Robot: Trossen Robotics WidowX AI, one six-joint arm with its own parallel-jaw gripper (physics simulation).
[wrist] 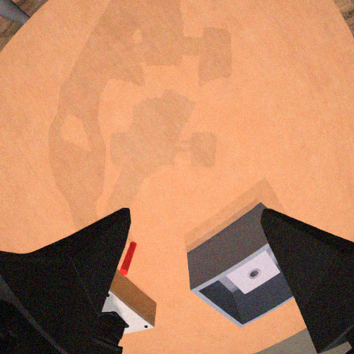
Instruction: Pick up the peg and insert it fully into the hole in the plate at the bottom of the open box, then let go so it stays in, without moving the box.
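Observation:
The peg (128, 258) is a small red cylinder lying on the table near the inner edge of the left finger, in the lower left of the wrist view. The open box (225, 254) is dark grey and stands at the lower right, partly hidden by the right finger. Inside it, a pale plate (241, 281) with a round hole (255, 273) shows at the bottom. My gripper (197, 215) is wide open and empty, high above the table, with the peg and the box below and between its fingers.
A brown and white block (137, 299) lies just below the peg, partly covered by the left finger. A grey-green surface (290, 345) shows at the bottom right. The round orange table (265, 100) carries shadows of the arm. A grey object (14, 11) shows at the top left corner.

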